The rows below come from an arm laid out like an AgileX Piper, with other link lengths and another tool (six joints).
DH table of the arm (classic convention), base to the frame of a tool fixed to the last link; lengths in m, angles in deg. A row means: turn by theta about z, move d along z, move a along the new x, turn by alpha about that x. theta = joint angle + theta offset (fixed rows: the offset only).
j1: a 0  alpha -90  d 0.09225  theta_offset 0
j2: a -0.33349  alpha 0  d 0  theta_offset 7.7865
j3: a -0.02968  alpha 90  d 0  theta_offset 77.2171
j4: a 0  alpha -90  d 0.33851  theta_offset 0
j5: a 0  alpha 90  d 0  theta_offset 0
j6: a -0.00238  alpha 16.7  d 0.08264  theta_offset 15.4
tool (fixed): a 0  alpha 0  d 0.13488  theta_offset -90
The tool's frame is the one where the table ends.
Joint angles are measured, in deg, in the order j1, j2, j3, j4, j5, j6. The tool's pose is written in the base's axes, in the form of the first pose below.
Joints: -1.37 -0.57 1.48 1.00 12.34 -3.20
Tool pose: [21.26 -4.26 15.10], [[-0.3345 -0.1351 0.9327], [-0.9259 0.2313 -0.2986], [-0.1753 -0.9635 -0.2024]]
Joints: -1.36 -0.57 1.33 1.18 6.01 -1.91
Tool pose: [21.52 -4.28 17.47], [[-0.3146 -0.0244 0.9489], [-0.9200 0.2538 -0.2985], [-0.2335 -0.9669 -0.1024]]
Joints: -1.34 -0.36 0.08 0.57 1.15 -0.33
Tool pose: [21.46 -4.30 20.31], [[-0.2893 0.0755 0.9542], [-0.9159 0.2679 -0.2989], [-0.2782 -0.9605 -0.0083]]
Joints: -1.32 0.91 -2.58 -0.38 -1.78 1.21
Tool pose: [21.30 -4.28 23.41], [[-0.2659 0.1474 0.9527], [-0.9138 0.2762 -0.2977], [-0.3070 -0.9497 0.0613]]
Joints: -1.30 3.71 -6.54 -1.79 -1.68 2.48
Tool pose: [21.40 -4.26 26.09], [[-0.2596 0.1647 0.9516], [-0.9149 0.2735 -0.2969], [-0.3091 -0.9477 0.0797]]
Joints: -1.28 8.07 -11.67 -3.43 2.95 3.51
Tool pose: [22.00 -4.36 27.61], [[-0.2841 0.1017 0.9534], [-0.9160 0.2648 -0.3013], [-0.2831 -0.9589 0.0179]]
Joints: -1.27 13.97 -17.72 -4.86 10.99 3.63
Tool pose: [23.01 -4.67 28.13], [[-0.3316 -0.0278 0.9430], [-0.9164 0.2469 -0.3149], [-0.2241 -0.9686 -0.1074]]
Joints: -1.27 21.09 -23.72 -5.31 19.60 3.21
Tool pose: [24.31 -5.02 27.76], [[-0.3761 -0.1879 0.9073], [-0.9135 0.2394 -0.3291], [-0.1553 -0.9526 -0.2617]]
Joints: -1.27 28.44 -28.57 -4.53 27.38 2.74
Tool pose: [25.64 -5.15 26.31], [[-0.4056 -0.3524 0.8434], [-0.9091 0.2516 -0.3321], [-0.0952 -0.9014 -0.4224]]
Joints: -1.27 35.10 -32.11 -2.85 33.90 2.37
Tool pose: [26.66 -4.98 24.27], [[-0.4202 -0.4966 0.7595], [-0.9060 0.2766 -0.3204], [-0.0509 -0.8227 -0.5662]]
